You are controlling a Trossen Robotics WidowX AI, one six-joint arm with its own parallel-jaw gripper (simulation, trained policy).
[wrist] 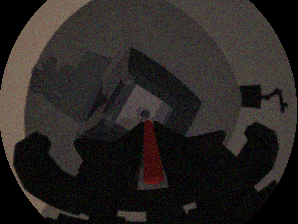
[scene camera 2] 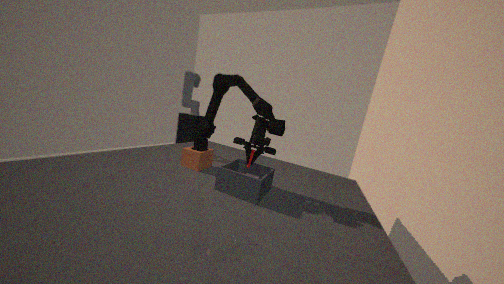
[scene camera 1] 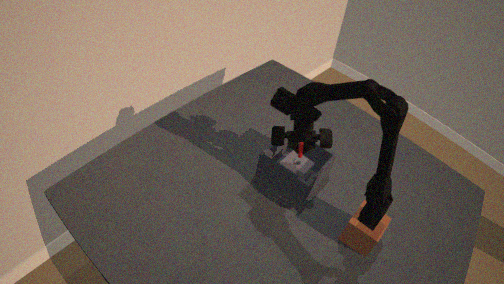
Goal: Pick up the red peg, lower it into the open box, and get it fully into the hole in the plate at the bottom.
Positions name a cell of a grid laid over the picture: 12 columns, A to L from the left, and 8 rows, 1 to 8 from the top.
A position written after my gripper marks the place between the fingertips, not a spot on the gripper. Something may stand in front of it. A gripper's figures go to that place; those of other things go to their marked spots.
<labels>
My gripper (wrist: F5): 10 cm from the lens. A red peg (wrist: G7): 5 cm from the lens.
</labels>
